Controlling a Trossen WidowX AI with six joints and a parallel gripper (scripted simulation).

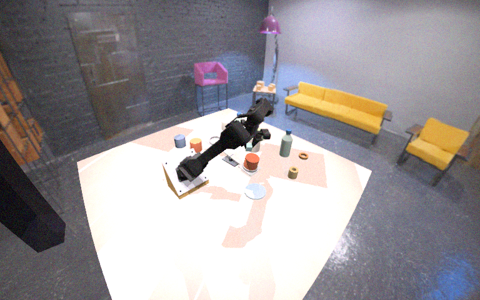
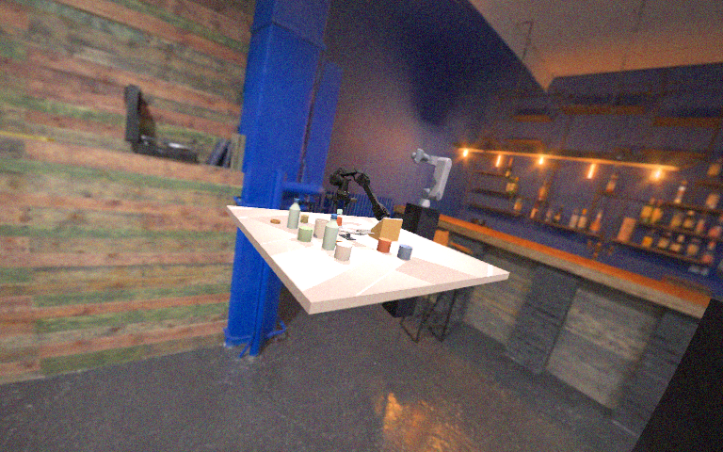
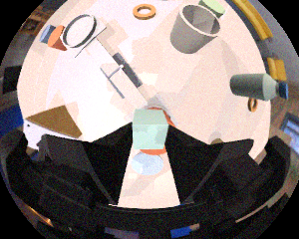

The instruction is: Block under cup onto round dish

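Right now my gripper tip is 80 mm past the round white dish, 160 mm to the left of it and 120 mm above it. Round my gripper tip: teal block 10 mm above; balance 30 mm behind, 100 mm to the left, 100 mm below; balance beam 30 mm behind, 100 mm to the left, 90 mm below.
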